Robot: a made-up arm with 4 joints. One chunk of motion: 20 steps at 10 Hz.
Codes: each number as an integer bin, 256 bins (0 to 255) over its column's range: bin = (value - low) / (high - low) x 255, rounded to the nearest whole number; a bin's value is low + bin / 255 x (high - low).
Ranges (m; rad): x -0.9..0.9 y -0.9..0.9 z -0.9..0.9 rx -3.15..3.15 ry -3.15..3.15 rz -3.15..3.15
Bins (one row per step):
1: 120 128 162 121 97 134
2: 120 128 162 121 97 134
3: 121 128 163 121 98 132
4: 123 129 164 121 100 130
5: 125 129 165 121 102 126
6: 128 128 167 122 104 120
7: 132 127 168 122 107 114
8: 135 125 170 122 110 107
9: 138 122 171 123 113 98
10: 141 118 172 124 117 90
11: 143 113 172 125 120 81
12: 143 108 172 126 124 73
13: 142 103 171 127 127 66
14: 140 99 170 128 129 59
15: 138 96 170 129 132 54
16: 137 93 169 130 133 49
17: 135 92 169 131 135 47
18: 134 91 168 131 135 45
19: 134 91 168 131 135 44
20: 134 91 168 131 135 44
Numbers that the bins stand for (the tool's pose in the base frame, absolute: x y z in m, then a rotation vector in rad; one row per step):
1: -0.0529 0.0035 0.2435 -0.1606 -0.7535 0.1606
2: -0.0529 0.0035 0.2435 -0.1606 -0.7535 0.1606
3: -0.0459 0.0035 0.2506 -0.1606 -0.7288 0.1112
4: -0.0318 0.0106 0.2576 -0.1606 -0.6794 0.0618
5: -0.0176 0.0106 0.2647 -0.1606 -0.6300 -0.0371
6: 0.0035 0.0035 0.2788 -0.1359 -0.5806 -0.1853
7: 0.0318 -0.0035 0.2859 -0.1359 -0.5065 -0.3335
8: 0.0529 -0.0176 0.3000 -0.1359 -0.4324 -0.5065
9: 0.0741 -0.0388 0.3071 -0.1112 -0.3582 -0.7288
10: 0.0953 -0.0671 0.3141 -0.0865 -0.2594 -0.9265
11: 0.1094 -0.1024 0.3141 -0.0618 -0.1853 -1.1488
12: 0.1094 -0.1376 0.3141 -0.0371 -0.0865 -1.3465
13: 0.1024 -0.1729 0.3071 -0.0124 -0.0124 -1.5194
14: 0.0882 -0.2012 0.3000 0.0124 0.0371 -1.6924
15: 0.0741 -0.2224 0.3000 0.0371 0.1112 -1.8159
16: 0.0671 -0.2435 0.2929 0.0618 0.1359 -1.9394
17: 0.0529 -0.2506 0.2929 0.0865 0.1853 -1.9888
18: 0.0459 -0.2576 0.2859 0.0865 0.1853 -2.0382
19: 0.0459 -0.2576 0.2859 0.0865 0.1853 -2.0629
20: 0.0459 -0.2576 0.2859 0.0865 0.1853 -2.0629

